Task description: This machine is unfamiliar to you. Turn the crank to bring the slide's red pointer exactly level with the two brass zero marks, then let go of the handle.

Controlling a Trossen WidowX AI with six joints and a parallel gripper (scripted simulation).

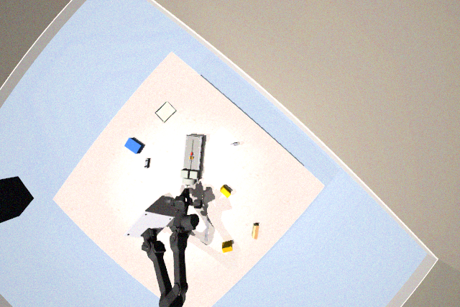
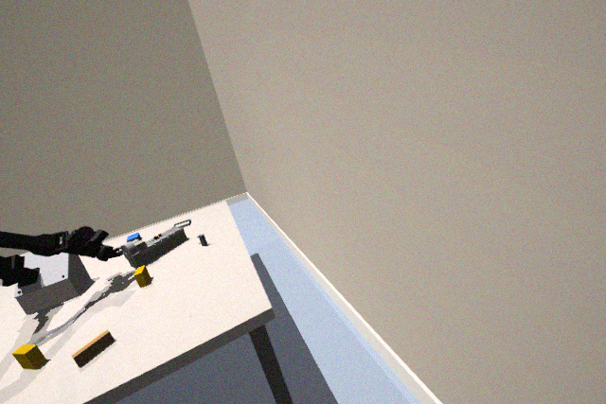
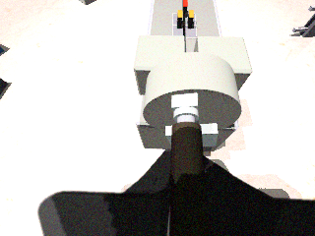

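My gripper tip is 2 cm below the crank. Round my gripper tip: blue block: 40 cm to the left, 9 cm behind, 7 cm below; dark brown crank handle: 3 cm above, 1 cm to the right, 1 cm behind; red pointer: 15 cm ahead, 12 cm to the left, 1 cm below.
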